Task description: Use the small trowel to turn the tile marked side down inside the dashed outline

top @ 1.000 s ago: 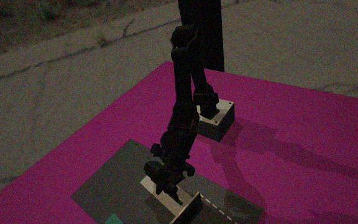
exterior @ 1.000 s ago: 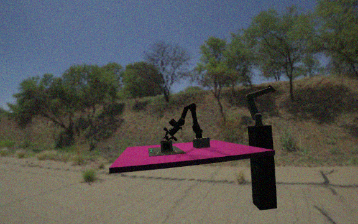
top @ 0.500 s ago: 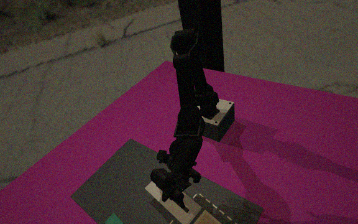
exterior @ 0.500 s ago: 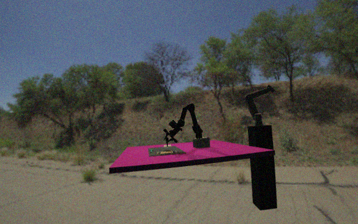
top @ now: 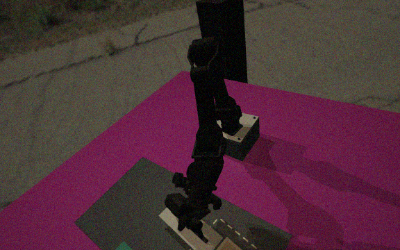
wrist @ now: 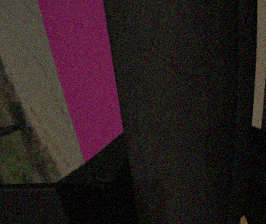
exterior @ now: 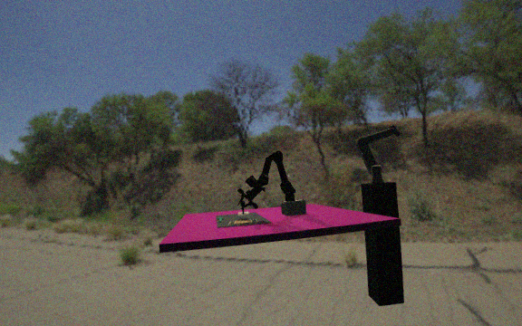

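Now: gripper tip 10 mm short of the dark grey mat, 80 mm to the left of it and 110 mm above it. Round my gripper tip: dark trowel 30 mm behind, 10 mm below; tile 30 mm behind, 130 mm to the left, 90 mm below; teal patch 150 mm ahead, 80 mm to the right, 90 mm below.
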